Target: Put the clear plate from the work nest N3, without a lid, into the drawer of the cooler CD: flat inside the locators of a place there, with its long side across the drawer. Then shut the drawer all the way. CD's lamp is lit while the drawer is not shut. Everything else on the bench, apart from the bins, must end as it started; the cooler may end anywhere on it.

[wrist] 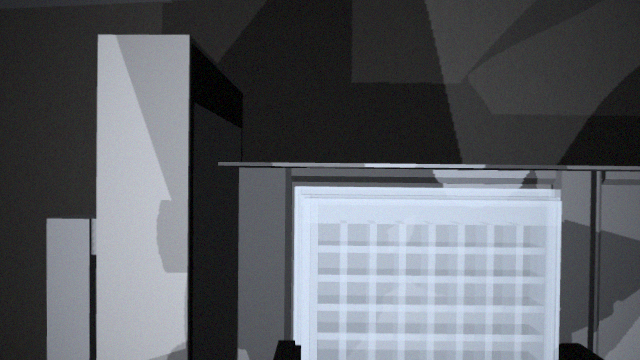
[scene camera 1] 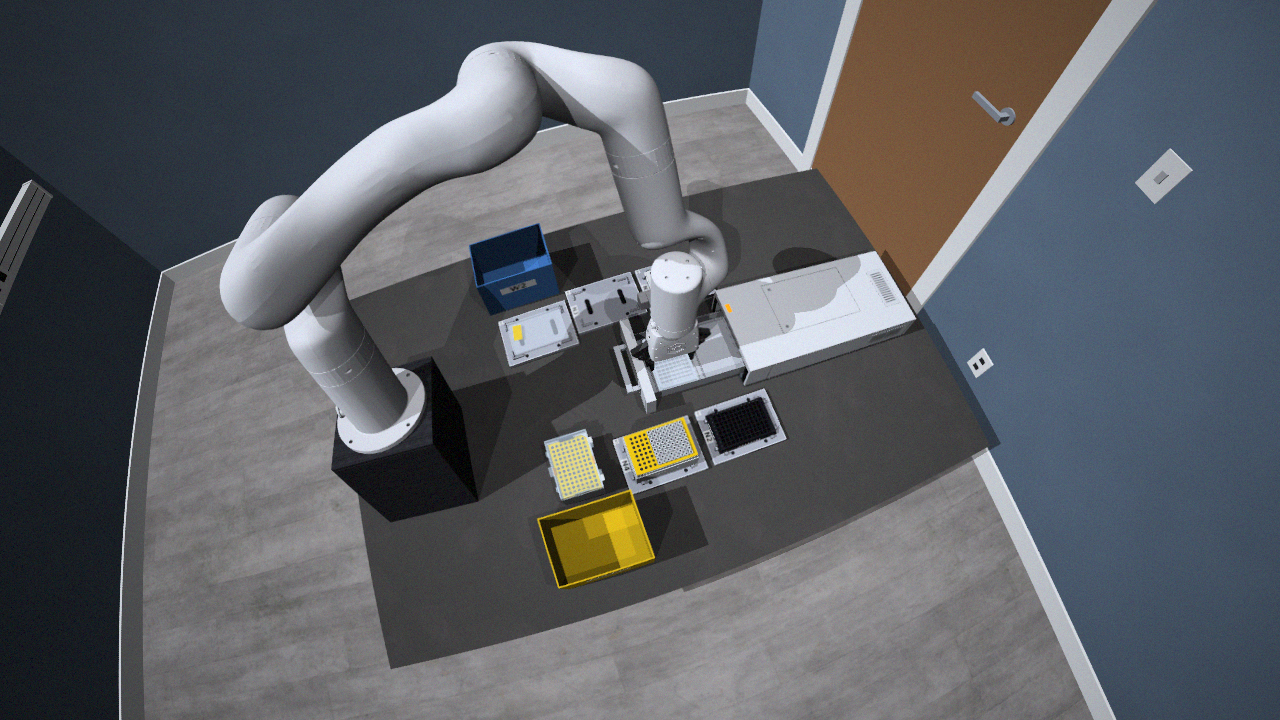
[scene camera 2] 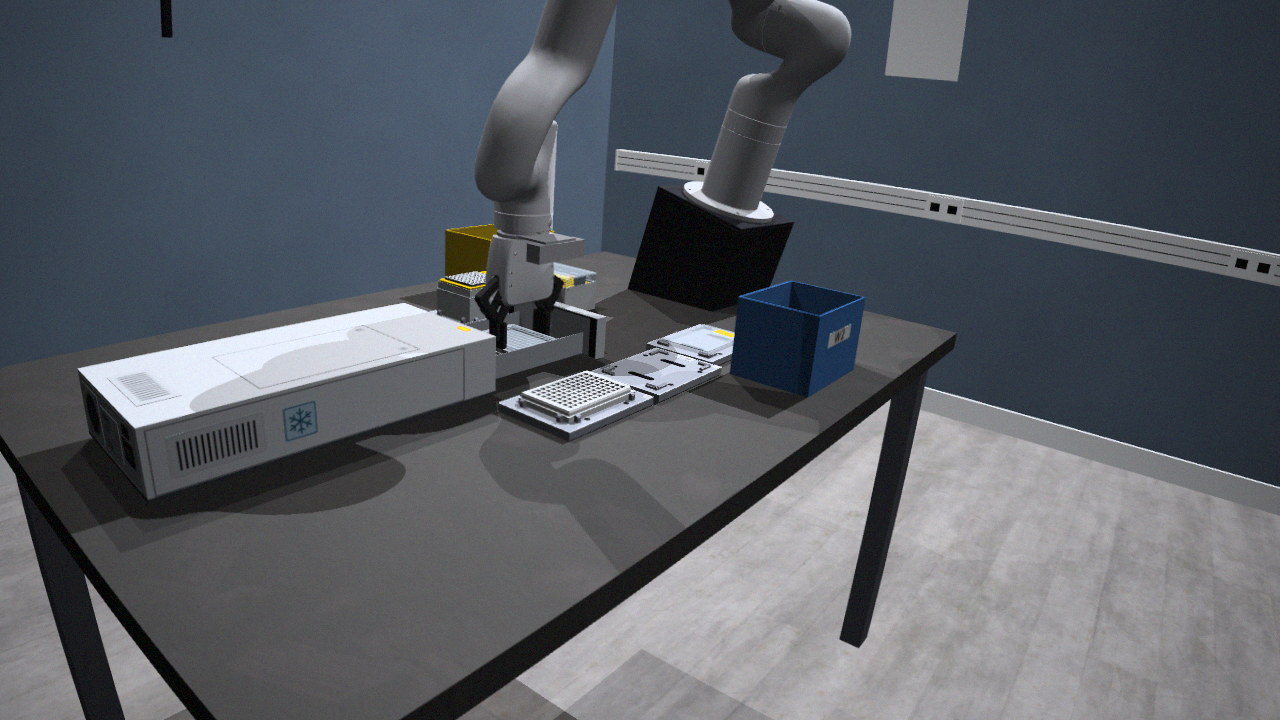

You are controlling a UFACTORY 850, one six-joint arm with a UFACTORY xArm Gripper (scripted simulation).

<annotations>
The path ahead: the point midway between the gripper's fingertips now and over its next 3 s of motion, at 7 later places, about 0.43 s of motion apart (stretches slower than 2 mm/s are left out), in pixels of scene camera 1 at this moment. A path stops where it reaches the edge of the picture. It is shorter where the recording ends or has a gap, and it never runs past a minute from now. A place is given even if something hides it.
My gripper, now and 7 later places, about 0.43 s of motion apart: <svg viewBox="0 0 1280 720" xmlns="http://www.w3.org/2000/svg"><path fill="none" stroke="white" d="M669 359L670 357L670 353L670 349L670 345L671 341L671 336L672 331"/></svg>
</annotations>
